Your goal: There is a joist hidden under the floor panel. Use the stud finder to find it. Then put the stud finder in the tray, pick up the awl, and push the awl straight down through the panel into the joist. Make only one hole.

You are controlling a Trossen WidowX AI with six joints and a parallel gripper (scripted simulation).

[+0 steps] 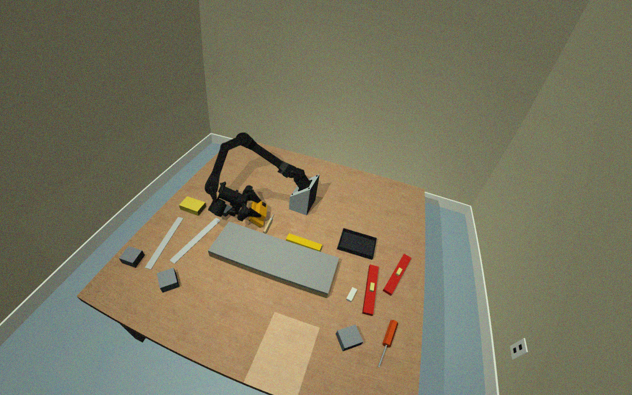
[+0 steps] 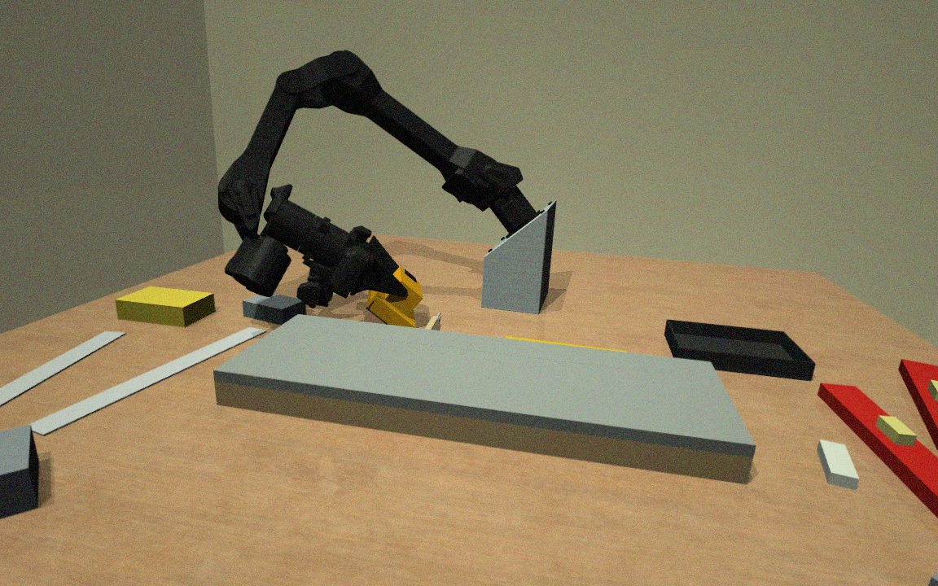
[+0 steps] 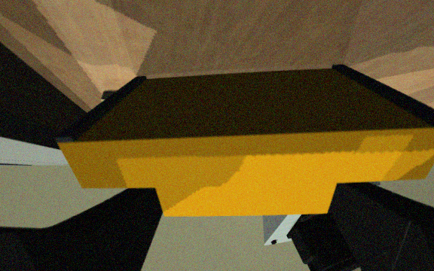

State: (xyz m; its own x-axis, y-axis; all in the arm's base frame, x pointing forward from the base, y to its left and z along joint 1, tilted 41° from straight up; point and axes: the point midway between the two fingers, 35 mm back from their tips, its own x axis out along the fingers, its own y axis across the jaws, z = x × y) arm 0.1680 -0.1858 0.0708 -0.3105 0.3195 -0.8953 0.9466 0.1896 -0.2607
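Now: the yellow stud finder 1 cm behind my gripper tip. Also, from my gripper tip: thin yellow bar: 24 cm to the left, 7 cm ahead, 5 cm below; awl: 5 cm to the left, 5 cm below, 1 cm ahead; grey block: 20 cm to the right, 5 cm below, 2 cm ahead.
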